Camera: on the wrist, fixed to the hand. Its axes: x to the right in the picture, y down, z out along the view.
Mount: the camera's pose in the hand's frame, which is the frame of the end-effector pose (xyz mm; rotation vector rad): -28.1 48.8 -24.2 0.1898 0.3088 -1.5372
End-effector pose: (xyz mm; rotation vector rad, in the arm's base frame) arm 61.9 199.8 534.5 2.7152 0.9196 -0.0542
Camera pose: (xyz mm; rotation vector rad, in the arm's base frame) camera 67.6 152.6 573.1 -1.3939 -2.7240 0.0140
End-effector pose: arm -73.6 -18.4 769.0 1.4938 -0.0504 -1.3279
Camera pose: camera -38.4 -5.0 817.4 -1.7624 -1.3558 2.0568
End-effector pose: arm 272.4 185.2 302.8 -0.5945 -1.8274 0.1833
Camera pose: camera 316.0 209.5 267.2 0.9272 -1.4869 -0.7168
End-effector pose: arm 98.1 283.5 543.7 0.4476 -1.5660 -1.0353
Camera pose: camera 140.5 322.1 565.5 2.0006 -0.8411 -1.7611
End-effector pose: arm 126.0 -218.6 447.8 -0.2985 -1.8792 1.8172
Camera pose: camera 152.8 -207.3 393.8 0.7206 -1.0298 0.7439
